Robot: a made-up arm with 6 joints. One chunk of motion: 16 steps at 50 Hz.
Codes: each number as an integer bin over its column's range. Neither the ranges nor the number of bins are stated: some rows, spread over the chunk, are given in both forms.
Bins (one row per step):
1: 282 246 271 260 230 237
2: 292 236 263 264 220 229
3: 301 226 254 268 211 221
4: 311 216 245 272 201 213
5: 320 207 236 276 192 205
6: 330 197 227 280 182 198
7: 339 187 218 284 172 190
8: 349 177 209 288 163 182
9: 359 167 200 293 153 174
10: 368 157 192 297 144 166
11: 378 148 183 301 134 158
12: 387 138 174 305 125 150
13: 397 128 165 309 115 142
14: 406 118 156 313 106 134
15: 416 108 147 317 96 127
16: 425 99 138 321 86 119
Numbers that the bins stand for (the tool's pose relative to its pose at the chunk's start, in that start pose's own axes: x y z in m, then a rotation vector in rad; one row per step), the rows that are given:
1: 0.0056 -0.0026 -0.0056 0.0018 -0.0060 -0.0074
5: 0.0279 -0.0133 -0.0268 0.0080 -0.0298 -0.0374
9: 0.0508 -0.0242 -0.0487 0.0147 -0.0542 -0.0666
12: 0.0672 -0.0322 -0.0644 0.0194 -0.0717 -0.0891
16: 0.0895 -0.0429 -0.0863 0.0256 -0.0961 -0.1182
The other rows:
2: 0.0114 -0.0053 -0.0105 0.0033 -0.0122 -0.0149
3: 0.0167 -0.0081 -0.0159 0.0049 -0.0179 -0.0224
4: 0.0226 -0.0108 -0.0214 0.0065 -0.0241 -0.0299
6: 0.0337 -0.0160 -0.0323 0.0096 -0.0360 -0.0440
7: 0.0390 -0.0188 -0.0377 0.0112 -0.0423 -0.0515
8: 0.0449 -0.0215 -0.0432 0.0127 -0.0479 -0.0590
10: 0.0560 -0.0270 -0.0535 0.0162 -0.0598 -0.0741
11: 0.0619 -0.0295 -0.0590 0.0178 -0.0661 -0.0816
13: 0.0731 -0.0349 -0.0699 0.0209 -0.0780 -0.0966
14: 0.0784 -0.0377 -0.0754 0.0225 -0.0836 -0.1041
15: 0.0842 -0.0404 -0.0808 0.0241 -0.0899 -0.1107

